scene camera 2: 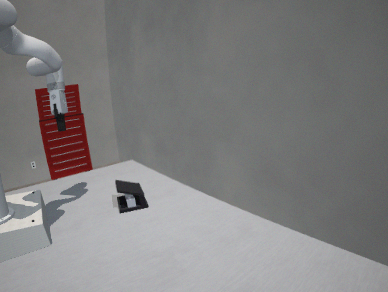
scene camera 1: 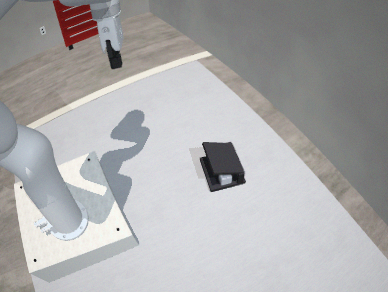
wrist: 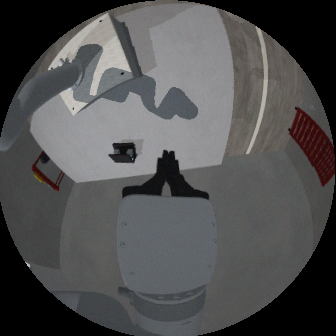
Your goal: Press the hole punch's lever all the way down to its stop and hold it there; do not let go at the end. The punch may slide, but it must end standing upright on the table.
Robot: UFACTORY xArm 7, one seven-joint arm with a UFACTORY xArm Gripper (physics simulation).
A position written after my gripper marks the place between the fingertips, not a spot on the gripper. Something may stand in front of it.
I see my gripper (scene camera 1: 116, 67) and a black hole punch (scene camera 1: 215, 182).
The black hole punch shows as well in scene camera 2 (scene camera 2: 136, 202). My gripper also shows in the wrist view (wrist: 166, 156).
